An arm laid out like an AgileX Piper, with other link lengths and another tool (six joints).
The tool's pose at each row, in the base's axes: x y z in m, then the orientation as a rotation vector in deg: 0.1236 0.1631 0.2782 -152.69 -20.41 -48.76; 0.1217 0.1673 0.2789 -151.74 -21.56 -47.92; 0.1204 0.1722 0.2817 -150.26 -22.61 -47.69; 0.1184 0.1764 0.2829 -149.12 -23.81 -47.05; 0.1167 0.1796 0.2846 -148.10 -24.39 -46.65; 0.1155 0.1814 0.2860 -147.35 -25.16 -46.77; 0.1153 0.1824 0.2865 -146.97 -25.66 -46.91; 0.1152 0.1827 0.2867 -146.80 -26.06 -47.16; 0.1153 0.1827 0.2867 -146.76 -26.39 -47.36; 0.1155 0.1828 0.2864 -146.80 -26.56 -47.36; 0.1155 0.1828 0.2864 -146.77 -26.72 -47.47; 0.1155 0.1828 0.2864 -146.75 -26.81 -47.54; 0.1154 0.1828 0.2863 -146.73 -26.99 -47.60; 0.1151 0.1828 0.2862 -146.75 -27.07 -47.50
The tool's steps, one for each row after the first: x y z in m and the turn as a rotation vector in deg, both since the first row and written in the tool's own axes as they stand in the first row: -0.0005 -0.0046 0.0000 1.26 -0.37 -0.48; 0.0008 -0.0102 -0.0010 2.78 -0.18 -0.92; 0.0005 -0.0150 -0.0013 4.14 -0.38 -1.47; 0.0006 -0.0188 -0.0023 5.25 -0.39 -1.64; 0.0007 -0.0212 -0.0034 5.95 -0.18 -2.10; 0.0010 -0.0223 -0.0035 6.28 -0.04 -2.43; 0.0011 -0.0226 -0.0036 6.38 0.12 -2.74; 0.0012 -0.0226 -0.0035 6.37 0.22 -3.00; 0.0012 -0.0226 -0.0032 6.35 0.18 -3.13; 0.0012 -0.0226 -0.0032 6.35 0.24 -3.26; 0.0012 -0.0226 -0.0032 6.35 0.28 -3.33; 0.0010 -0.0226 -0.0031 6.36 0.30 -3.47; 0.0007 -0.0227 -0.0032 6.38 0.22 -3.51
